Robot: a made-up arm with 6 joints. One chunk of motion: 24 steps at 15 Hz.
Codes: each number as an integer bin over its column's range. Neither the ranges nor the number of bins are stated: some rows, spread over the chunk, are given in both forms.
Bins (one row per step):
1: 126 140 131 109 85 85
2: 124 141 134 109 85 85
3: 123 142 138 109 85 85
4: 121 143 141 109 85 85
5: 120 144 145 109 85 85
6: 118 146 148 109 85 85
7: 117 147 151 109 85 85
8: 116 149 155 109 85 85
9: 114 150 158 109 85 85
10: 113 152 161 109 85 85
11: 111 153 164 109 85 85
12: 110 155 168 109 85 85
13: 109 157 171 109 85 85
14: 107 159 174 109 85 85
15: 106 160 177 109 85 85
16: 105 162 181 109 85 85
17: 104 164 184 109 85 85
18: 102 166 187 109 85 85
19: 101 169 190 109 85 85
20: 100 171 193 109 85 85
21: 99 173 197 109 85 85
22: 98 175 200 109 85 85
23: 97 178 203 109 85 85
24: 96 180 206 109 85 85
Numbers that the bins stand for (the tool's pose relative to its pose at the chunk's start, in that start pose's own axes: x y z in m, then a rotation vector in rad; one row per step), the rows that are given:
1: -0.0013 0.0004 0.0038 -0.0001 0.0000 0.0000
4: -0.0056 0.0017 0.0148 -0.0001 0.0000 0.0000
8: -0.0099 0.0043 0.0302 -0.0001 0.0000 0.0000
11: -0.0142 0.0060 0.0401 -0.0001 0.0000 0.0000
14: -0.0177 0.0086 0.0511 -0.0001 0.0000 0.0000
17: -0.0203 0.0107 0.0620 -0.0001 0.0000 0.0000
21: -0.0246 0.0146 0.0763 -0.0001 0.0000 0.0000
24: -0.0272 0.0176 0.0862 -0.0001 0.0000 0.0000
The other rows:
2: -0.0030 0.0008 0.0071 -0.0001 0.0000 0.0000
3: -0.0039 0.0013 0.0115 -0.0001 0.0000 0.0000
5: -0.0065 0.0021 0.0192 -0.0001 0.0000 0.0000
6: -0.0082 0.0030 0.0225 -0.0001 0.0000 0.0000
7: -0.0091 0.0034 0.0258 -0.0001 0.0000 0.0000
9: -0.0116 0.0047 0.0335 -0.0001 0.0000 0.0000
10: -0.0125 0.0056 0.0368 -0.0001 0.0000 0.0000
12: -0.0151 0.0069 0.0445 -0.0001 0.0000 0.0000
13: -0.0160 0.0077 0.0478 -0.0001 0.0000 0.0000
15: -0.0185 0.0090 0.0544 -0.0001 0.0000 0.0000
16: -0.0194 0.0099 0.0587 -0.0001 0.0000 0.0000
18: -0.0220 0.0116 0.0653 -0.0001 0.0000 0.0000
19: -0.0229 0.0129 0.0686 -0.0001 0.0000 0.0000
20: -0.0237 0.0138 0.0719 -0.0001 0.0000 0.0000
22: -0.0255 0.0155 0.0796 -0.0001 0.0000 0.0000
23: -0.0263 0.0168 0.0829 -0.0001 0.0000 0.0000

